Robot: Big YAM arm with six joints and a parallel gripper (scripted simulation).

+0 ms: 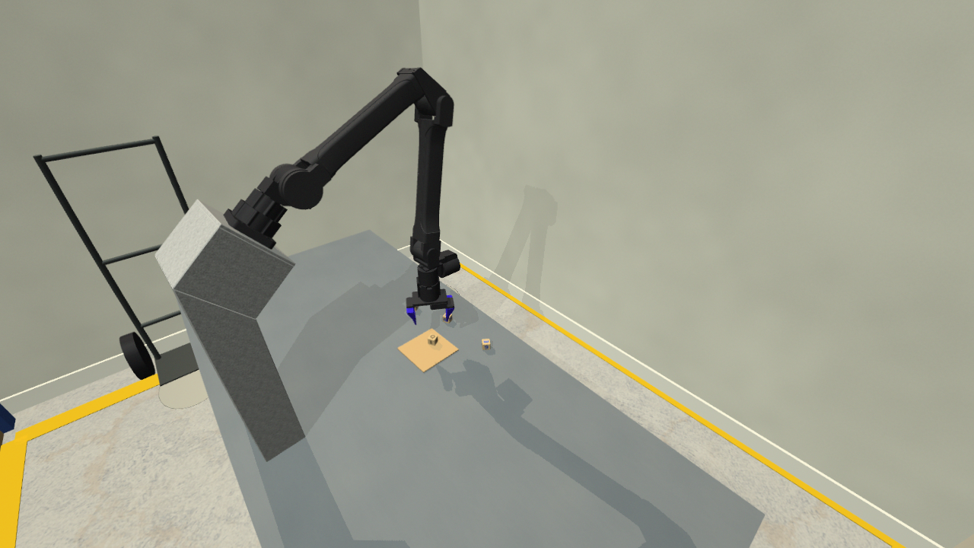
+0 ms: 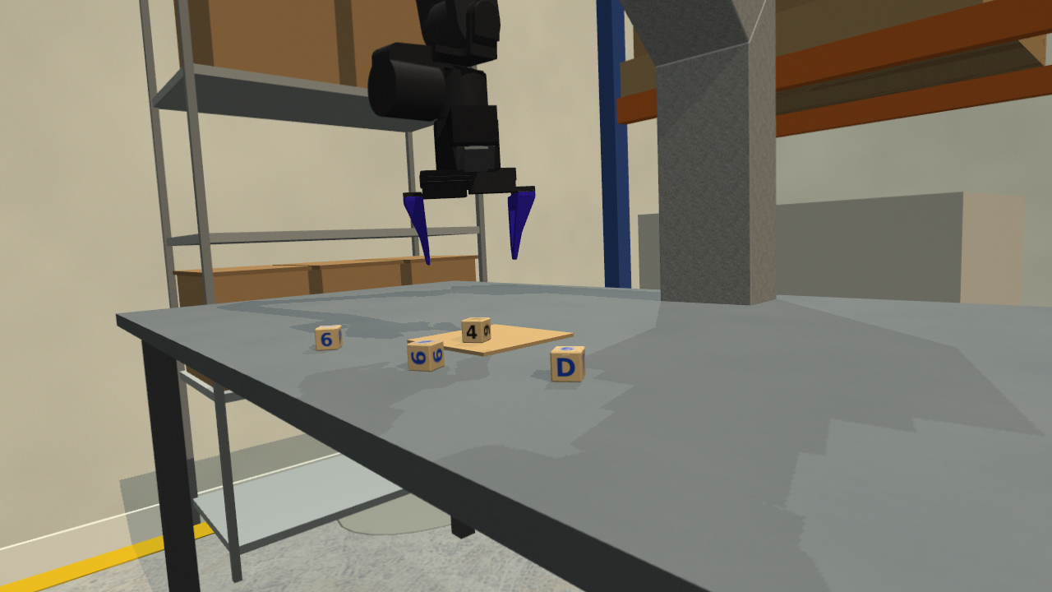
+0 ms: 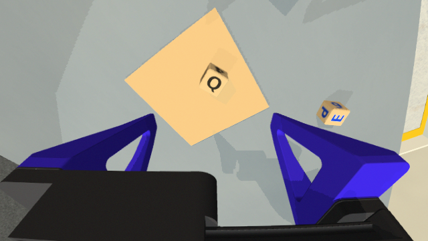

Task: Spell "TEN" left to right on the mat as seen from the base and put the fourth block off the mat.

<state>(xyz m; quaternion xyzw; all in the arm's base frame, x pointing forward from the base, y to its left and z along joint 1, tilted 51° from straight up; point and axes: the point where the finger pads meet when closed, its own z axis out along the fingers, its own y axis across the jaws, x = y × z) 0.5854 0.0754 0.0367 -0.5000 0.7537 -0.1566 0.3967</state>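
Right now the tan mat is 2 cm behind my hand, 2 cm to the right of it and 10 cm below it.
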